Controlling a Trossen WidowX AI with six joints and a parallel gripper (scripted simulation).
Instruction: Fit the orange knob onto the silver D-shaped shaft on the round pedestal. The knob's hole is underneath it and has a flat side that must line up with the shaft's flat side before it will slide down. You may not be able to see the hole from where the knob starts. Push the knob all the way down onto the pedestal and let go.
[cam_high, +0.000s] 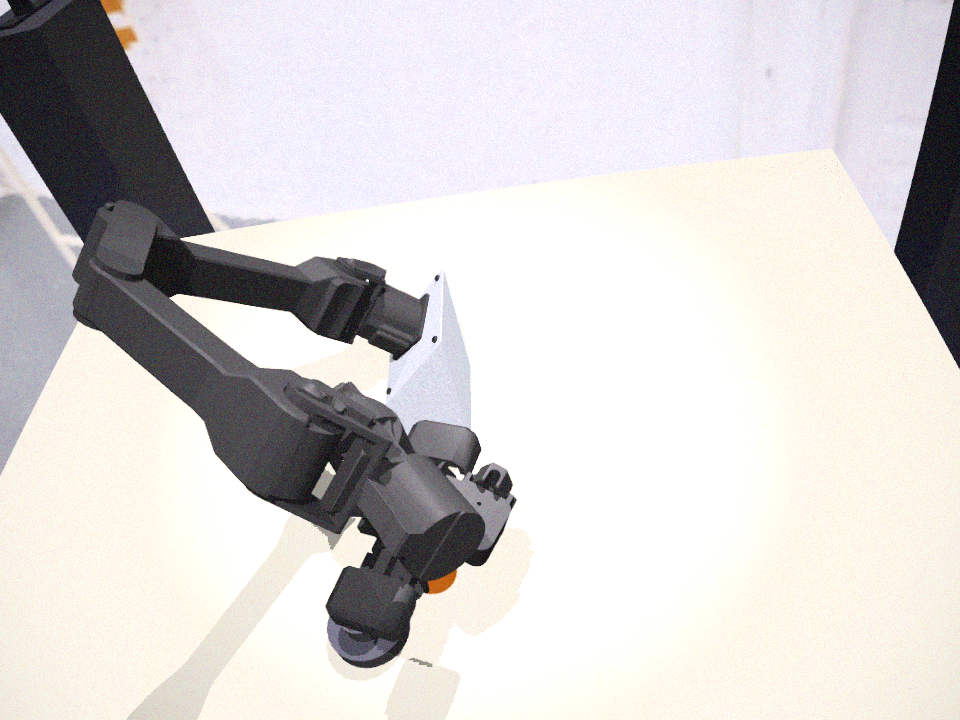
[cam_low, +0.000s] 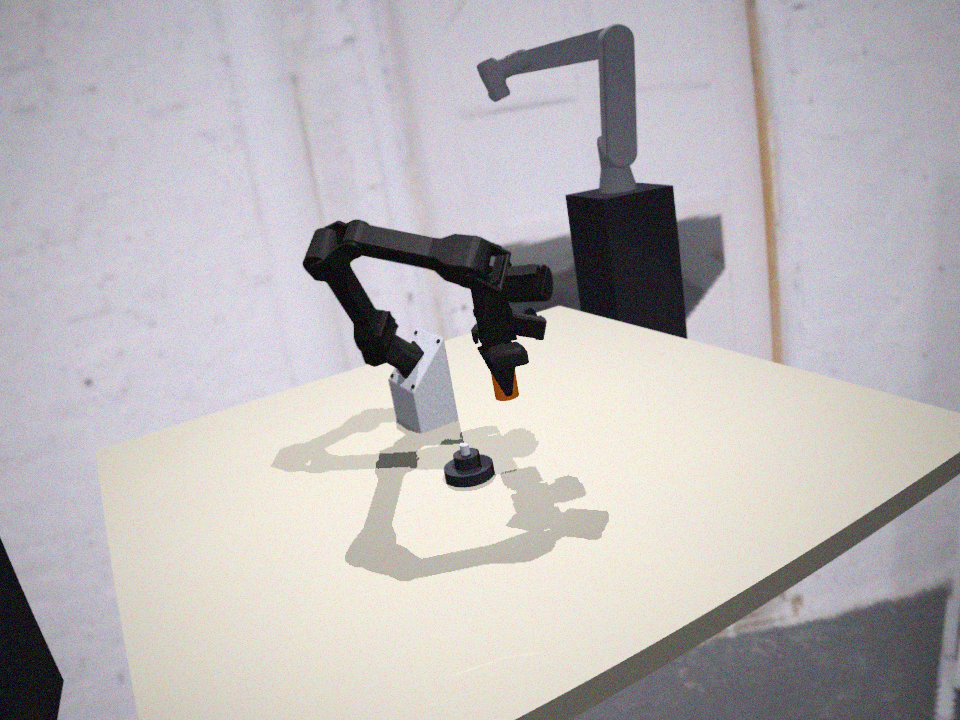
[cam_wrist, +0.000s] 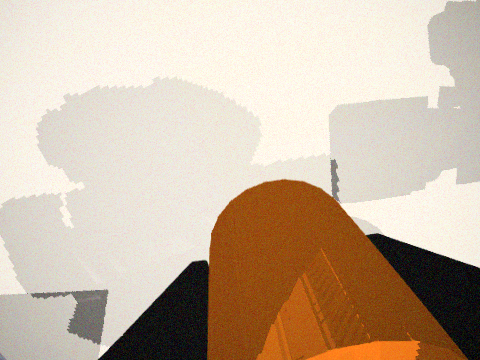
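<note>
My gripper tip is 9 cm to the left of the dark round pedestal, 9 cm above it and 1 cm short of it. Round my gripper tip: orange knob (3 cm above).
</note>
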